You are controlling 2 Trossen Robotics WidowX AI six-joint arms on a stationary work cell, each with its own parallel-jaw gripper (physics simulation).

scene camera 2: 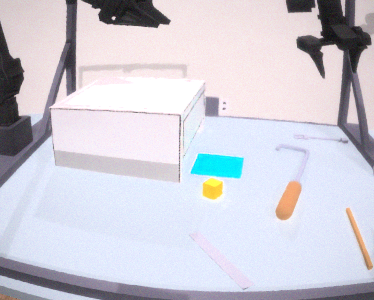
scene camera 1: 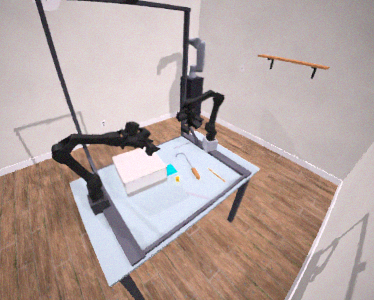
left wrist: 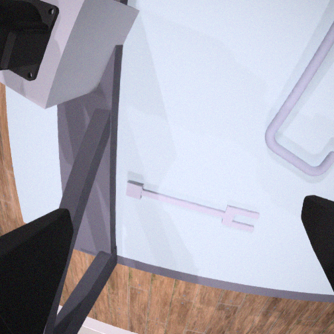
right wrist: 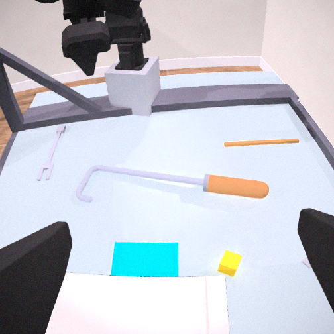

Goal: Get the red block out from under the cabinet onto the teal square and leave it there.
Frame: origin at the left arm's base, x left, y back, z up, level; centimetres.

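Seen in the pictures: left gripper, fingertip midpoint: (scene camera 2: 339,75) (scene camera 1: 191,131); right gripper, fingertip midpoint: (scene camera 2: 164,24) (scene camera 1: 156,145); left arm's base, link origin: (scene camera 1: 210,138); right arm's base, link origin: (scene camera 2: 6,121) (scene camera 1: 97,196).
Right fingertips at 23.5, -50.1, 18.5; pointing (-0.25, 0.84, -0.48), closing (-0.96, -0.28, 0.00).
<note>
Pixels of each thing's top centre, then the offset from my right fingertips to it, as dx, dy, dz. "spot": a spot on its surface instead.
- white cabinet, top centre: (scene camera 2: 132,90) (scene camera 1: 138,161) -7.6, -12.1, -16.2
- teal square, surface spot: (scene camera 2: 218,166) (scene camera 1: 168,170) spot: -7.3, +8.9, -29.7
- yellow cube, top centre: (scene camera 2: 213,182) (scene camera 1: 177,177) +4.1, +12.2, -27.3
- forked tool, top centre: (scene camera 2: 322,136) -36.2, +29.0, -29.0
- orange stick, top centre: (scene camera 2: 358,234) +8.2, +41.3, -29.1
- pale strip, top centre: (scene camera 2: 219,258) +21.0, +20.3, -29.7
The red block does not show in any view. The white cabinet (scene camera 1: 140,170) (scene camera 2: 117,135) (right wrist: 145,305) stands on the table. The teal square (scene camera 1: 171,170) (scene camera 2: 218,166) (right wrist: 145,259) lies flat beside it, bare. A hooked tool with an orange handle (scene camera 1: 195,173) (scene camera 2: 289,200) (right wrist: 237,186) lies to the right of the square in scene camera 2; its metal hook (left wrist: 270,137) shows in the left wrist view. My left gripper (scene camera 2: 339,74) (left wrist: 189,216) is open and empty, high above the table's back right. My right gripper (scene camera 2: 167,23) (right wrist: 186,229) is open and empty above the cabinet.
A yellow cube (scene camera 1: 177,178) (scene camera 2: 212,189) (right wrist: 230,263) sits close to the teal square. A forked tool (scene camera 2: 320,138) (left wrist: 182,202) (right wrist: 54,150) lies at the back right in scene camera 2. An orange stick (scene camera 2: 359,238) (right wrist: 261,142) and a pale strip (scene camera 2: 220,260) lie nearer the front.
</note>
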